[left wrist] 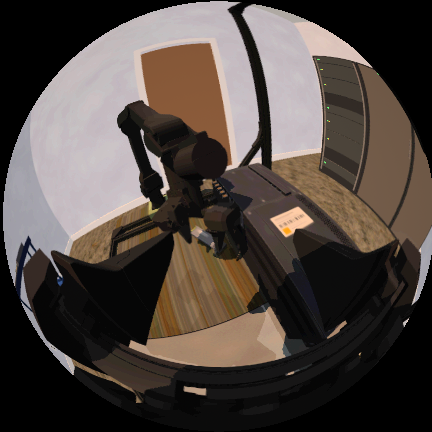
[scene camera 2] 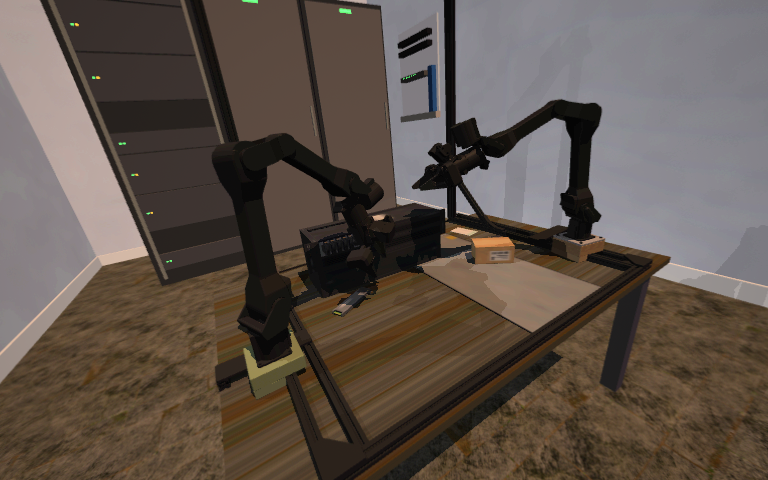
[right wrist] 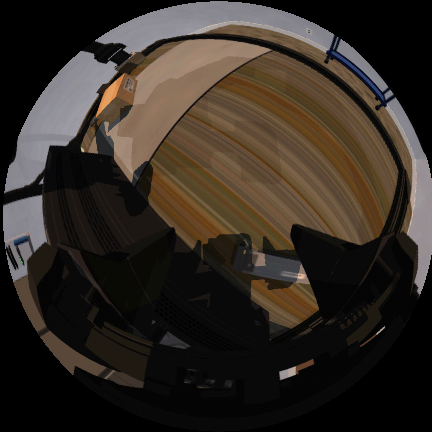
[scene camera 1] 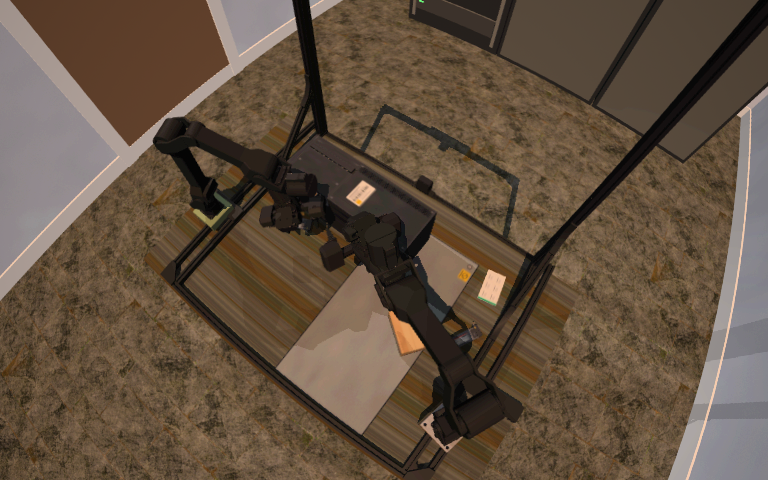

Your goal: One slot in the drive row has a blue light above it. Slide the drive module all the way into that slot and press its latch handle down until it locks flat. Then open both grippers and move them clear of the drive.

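Where they show: left gripper, fingertip midpoint: (left wrist: 235,236) (scene camera 2: 416,188) (scene camera 1: 343,221); right gripper, fingertip midpoint: (left wrist: 203,245) (scene camera 2: 380,267) (right wrist: 235,232) (scene camera 1: 303,230); left arm's base at its link origin: (scene camera 2: 578,236) (right wrist: 124,59) (scene camera 1: 447,425); right arm's base at its link origin: (left wrist: 158,202) (scene camera 2: 272,351) (scene camera 1: 211,207).
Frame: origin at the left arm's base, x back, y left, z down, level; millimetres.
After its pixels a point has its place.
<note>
The drive module (scene camera 2: 351,301) {y -54, x -751, z 52 mm} (left wrist: 203,237) {y -55, x -746, z 52 mm} (right wrist: 275,265) {y -67, x -736, z 52 mm} lies flat on the table in front of the chassis. It has a grey body and a dark end; its latch handle's pose is unclear. The black chassis (scene camera 1: 390,198) {y -282, x -529, z -114 mm} (scene camera 2: 317,277) {y -144, x -825, z 1 mm} (left wrist: 262,197) stands at the table's back; its drive row (scene camera 2: 336,246) {y -142, x -757, z -82 mm} is partly visible. The blue light does not show. My right gripper (right wrist: 235,232) {y -63, x -655, z -26 mm} (scene camera 2: 370,287) is open and empty, pointing down low beside the chassis, near the module's dark end. My left gripper (left wrist: 235,236) {y -115, x -511, z -216 mm} (scene camera 2: 417,185) {y -115, x -511, z -216 mm} is open and empty, raised above the chassis's other end.
An orange-brown box (scene camera 1: 404,336) {y -77, x -245, z 0 mm} (scene camera 2: 492,250) {y -70, x -277, z 12 mm} (right wrist: 116,96) {y -92, x -322, z 3 mm} stands on the grey mat (scene camera 1: 351,367) {y 79, x -282, z 60 mm} (scene camera 2: 521,288) {y 90, x -306, z 59 mm}. A white card (scene camera 1: 492,286) {y -384, x -178, z 60 mm} (scene camera 2: 464,231) {y -378, x -175, z 60 mm} lies near the back right. Black frame rails (scene camera 1: 294,384) {y 230, x -347, z 59 mm} edge the table. A black post (scene camera 1: 308,67) {y -346, x -964, z -265 mm} rises behind the chassis.
</note>
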